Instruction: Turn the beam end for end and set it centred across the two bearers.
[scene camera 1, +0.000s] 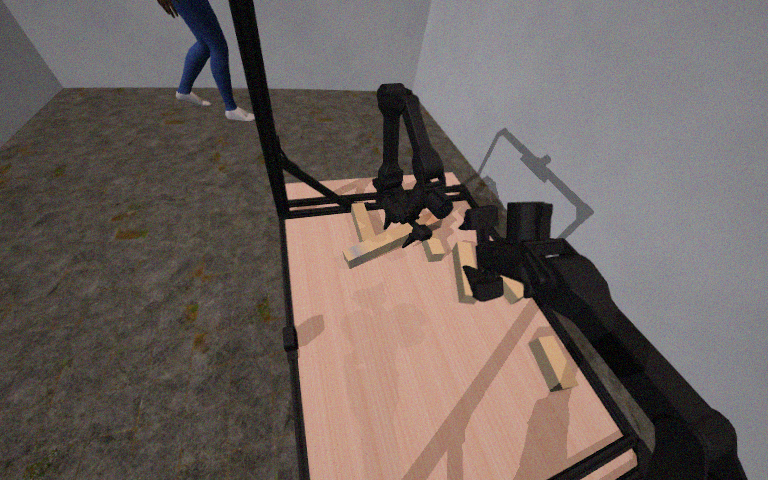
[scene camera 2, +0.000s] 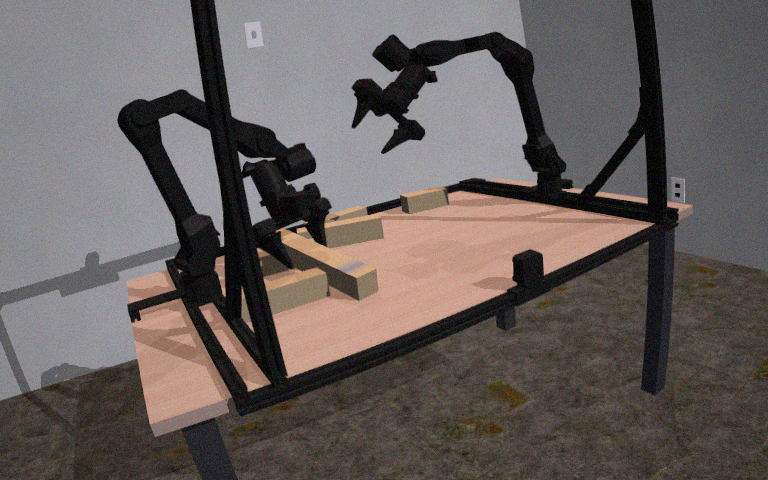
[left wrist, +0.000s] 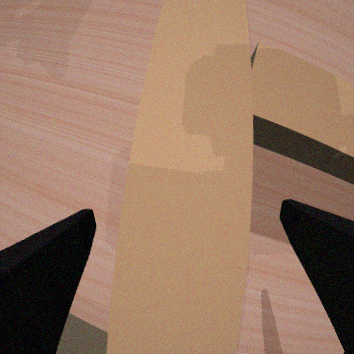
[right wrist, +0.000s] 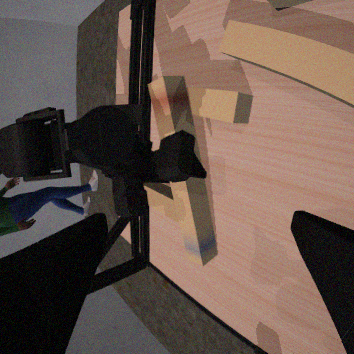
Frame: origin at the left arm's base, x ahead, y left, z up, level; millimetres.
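Where they show: left gripper, fingertip midpoint: (scene camera 1: 393, 238) (scene camera 2: 309, 260) (left wrist: 188, 214); right gripper, fingertip midpoint: (scene camera 1: 462, 247) (scene camera 2: 367, 140) (right wrist: 201, 222); left arm's base, link origin: (scene camera 2: 204, 299); right arm's base, link origin: (scene camera 2: 550, 193).
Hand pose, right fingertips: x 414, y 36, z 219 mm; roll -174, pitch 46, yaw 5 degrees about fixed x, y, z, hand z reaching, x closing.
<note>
Things, the pixels of their top centre, and the offset from my right fingertips.
- bearer-like block, top centre: (scene camera 2: 277, 283) (right wrist: 155, 200) (scene camera 1: 363, 220) 291 mm back, 145 mm right, 194 mm down
- longer block, top centre: (right wrist: 285, 52) (scene camera 2: 338, 223) (scene camera 1: 468, 266) 45 mm back, 128 mm left, 188 mm down
- short block, top centre: (scene camera 2: 335, 214) (scene camera 1: 505, 273) 0 mm ahead, 244 mm left, 194 mm down
The beam (scene camera 1: 379, 244) (scene camera 2: 334, 260) (left wrist: 185, 260) (right wrist: 192, 200) is a long wooden bar. The right wrist view shows its red band near one end and blue band near the other. A bearer-like block (scene camera 1: 363, 223) (scene camera 2: 297, 288) (left wrist: 300, 85) meets one side of it; another block (scene camera 1: 434, 250) (right wrist: 215, 104) is on its other side. Whether the beam rests on either is unclear. My left gripper (scene camera 1: 395, 237) (scene camera 2: 309, 255) (left wrist: 188, 214) is open, its fingers above and astride the beam, not touching. My right gripper (scene camera 2: 368, 139) (right wrist: 201, 222) is open and empty, high above the table.
A longer block (scene camera 1: 464, 277) (scene camera 2: 353, 230) and a short block (scene camera 1: 512, 288) lie near the wall-side edge. Another block (scene camera 1: 550, 359) (scene camera 2: 424, 200) lies farther along that side. Black frame posts (scene camera 1: 254, 96) (scene camera 2: 218, 107) rise at the table's edges.
</note>
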